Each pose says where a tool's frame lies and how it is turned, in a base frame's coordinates. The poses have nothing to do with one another.
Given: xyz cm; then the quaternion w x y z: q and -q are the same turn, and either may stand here.
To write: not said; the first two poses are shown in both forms.
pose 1, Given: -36.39 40.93 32.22 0.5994 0.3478 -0.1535 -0.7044
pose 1, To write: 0.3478 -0.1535 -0.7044 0.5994 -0.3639 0.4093 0.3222
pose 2, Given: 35.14 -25.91 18.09 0.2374 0.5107 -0.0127 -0.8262
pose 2, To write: 0.5107 -0.0127 -0.8262 0.2374 0.3514 -0.2591 0.1809
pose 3, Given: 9.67 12.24 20.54 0.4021 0.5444 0.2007 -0.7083
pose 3, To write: 0.5444 0.2007 -0.7083 0.4021 0.0967 0.1224 0.2054
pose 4, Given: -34.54 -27.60 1.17 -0.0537 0.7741 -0.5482 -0.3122
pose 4, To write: -0.7741 0.5482 0.3122 0.0537 -0.3454 -0.2760 0.0117
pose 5, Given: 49.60 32.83 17.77 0.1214 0.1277 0.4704 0.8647
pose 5, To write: 0.1277 0.4704 0.8647 0.1214 0.4960 0.3283 0.1777
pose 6, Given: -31.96 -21.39 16.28 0.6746 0.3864 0.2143 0.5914
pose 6, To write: 0.3864 0.2143 0.5914 0.6746 -0.3196 -0.2139 0.1628
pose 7, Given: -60.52 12.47 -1.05 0.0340 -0.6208 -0.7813 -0.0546
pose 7, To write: -0.6208 -0.7813 -0.0546 0.0340 -0.6052 0.1247 -0.0105
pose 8, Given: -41.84 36.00 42.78 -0.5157 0.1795 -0.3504 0.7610
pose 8, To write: -0.1795 0.3504 -0.7610 0.5157 -0.4184 0.3600 0.4278
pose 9, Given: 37.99 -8.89 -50.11 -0.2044 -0.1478 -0.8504 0.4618
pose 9, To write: 0.1478 0.8504 -0.4618 0.2044 0.3799 -0.0889 -0.5011
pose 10, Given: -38.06 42.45 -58.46 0.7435 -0.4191 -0.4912 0.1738
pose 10, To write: -0.4191 -0.4912 0.1738 0.7435 -0.3806 0.4245 -0.5846
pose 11, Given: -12.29 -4.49 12.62 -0.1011 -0.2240 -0.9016 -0.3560
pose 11, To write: 0.2240 0.9016 0.3560 0.1011 -0.1229 -0.0449 0.1262
